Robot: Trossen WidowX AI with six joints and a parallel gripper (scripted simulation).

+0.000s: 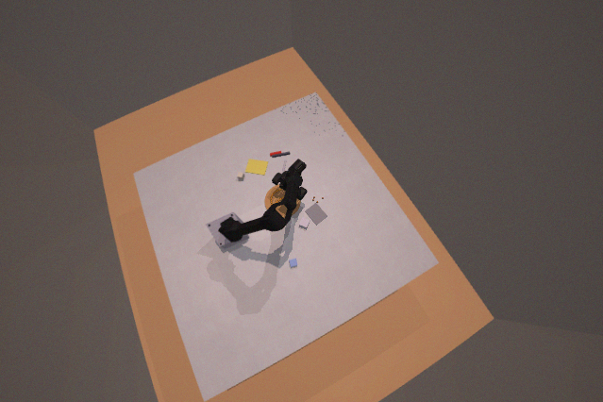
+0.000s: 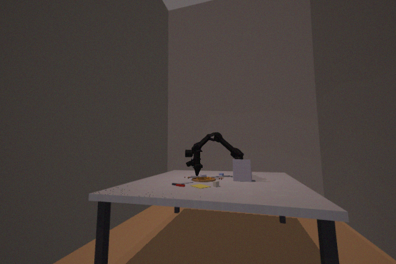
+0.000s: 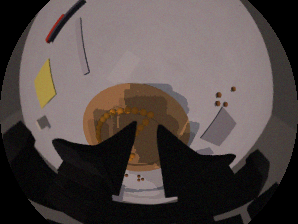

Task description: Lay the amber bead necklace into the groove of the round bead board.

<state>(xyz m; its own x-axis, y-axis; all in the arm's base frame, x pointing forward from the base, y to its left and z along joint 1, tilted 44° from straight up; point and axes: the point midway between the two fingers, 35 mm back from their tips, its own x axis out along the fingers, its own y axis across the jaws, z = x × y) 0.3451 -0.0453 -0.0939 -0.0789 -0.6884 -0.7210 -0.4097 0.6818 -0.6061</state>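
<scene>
Right now the round bead board is 60 mm behind my gripper tip, 10 mm to the right of it and 30 mm below it. Also, from my gripper tip: thin grey bar 40 mm ahead, 160 mm to the left, 30 mm below; yellow pad 80 mm behind, 260 mm to the left, 30 mm below; grey square plate 60 mm ahead, 170 mm to the right, 30 mm below.
</scene>
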